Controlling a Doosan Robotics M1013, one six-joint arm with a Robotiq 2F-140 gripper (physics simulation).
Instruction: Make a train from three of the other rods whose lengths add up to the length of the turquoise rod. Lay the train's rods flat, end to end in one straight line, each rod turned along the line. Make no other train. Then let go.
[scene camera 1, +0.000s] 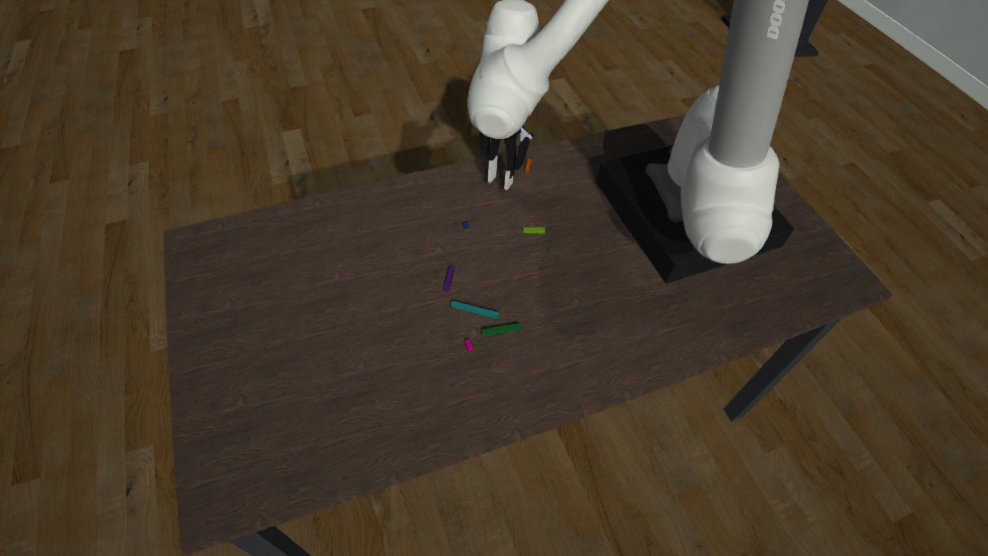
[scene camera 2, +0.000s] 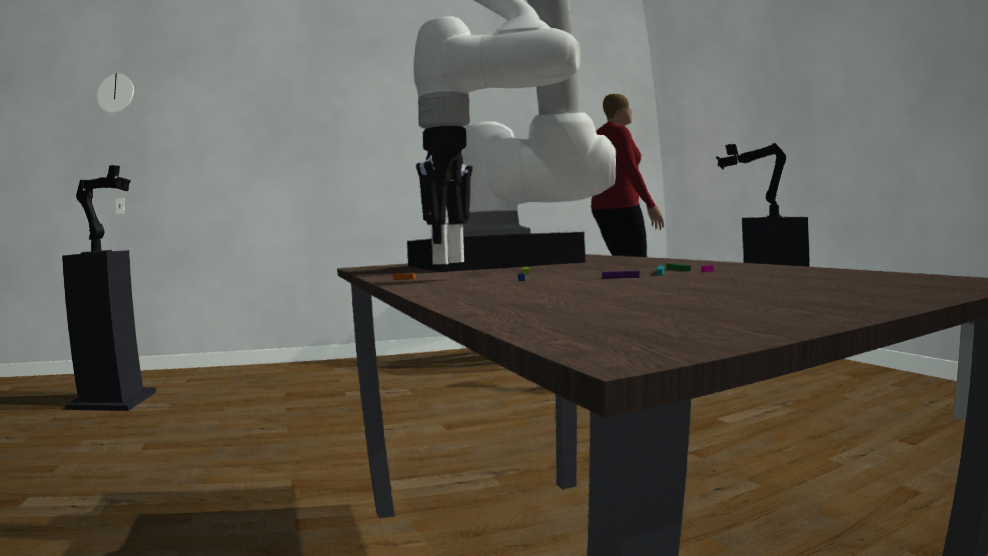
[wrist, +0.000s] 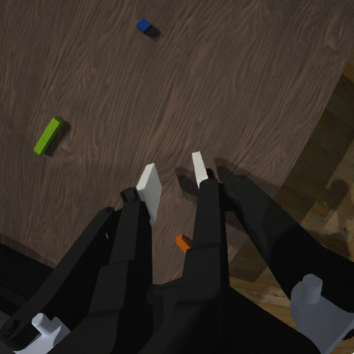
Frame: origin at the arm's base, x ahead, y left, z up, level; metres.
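Seen in the pictures: gripper, fingertip midpoint: (scene camera 1: 500, 182) (scene camera 2: 448, 263); arm's base at its link origin: (scene camera 2: 486, 236).
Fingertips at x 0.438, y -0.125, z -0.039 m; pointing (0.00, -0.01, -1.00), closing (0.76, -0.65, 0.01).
Observation:
Offsets run from my fingertips to a thing's top centre. Level surfaces: height alone.
My gripper (scene camera 1: 500, 182) (scene camera 2: 447, 262) (wrist: 176, 170) points down above the table's far edge, its fingers partly open and nothing between them. The orange rod {dx -0.089, dy -0.077, dz -0.019 m} (scene camera 1: 528, 165) (scene camera 2: 404, 275) (wrist: 183, 243) lies beside it, partly hidden by a finger in the wrist view. The lime rod {dx -0.054, dy +0.142, dz -0.019 m} (scene camera 1: 534, 230) (scene camera 2: 525, 271) (wrist: 48, 136) and the small blue rod {dx +0.099, dy +0.104, dz -0.019 m} (scene camera 1: 465, 224) (scene camera 2: 521, 277) (wrist: 144, 25) lie apart. The purple rod {dx +0.158, dy +0.251, dz -0.019 m} (scene camera 1: 449, 278) (scene camera 2: 620, 274), turquoise rod {dx +0.117, dy +0.337, dz -0.019 m} (scene camera 1: 474, 309) (scene camera 2: 660, 270), green rod {dx +0.072, dy +0.393, dz -0.019 m} (scene camera 1: 500, 329) (scene camera 2: 678, 266) and short magenta rod {dx +0.142, dy +0.418, dz -0.019 m} (scene camera 1: 468, 344) (scene camera 2: 707, 268) lie separately at different angles.
The rods lie on the dark wooden table {dz -0.029 m} (scene camera 1: 310, 387) (scene camera 2: 725, 318). The arm's black base block (scene camera 1: 666, 259) (scene camera 2: 525, 250) stands to the right of the gripper in scene camera 1. A person in red (scene camera 2: 625, 165) stands behind the table in scene camera 2.

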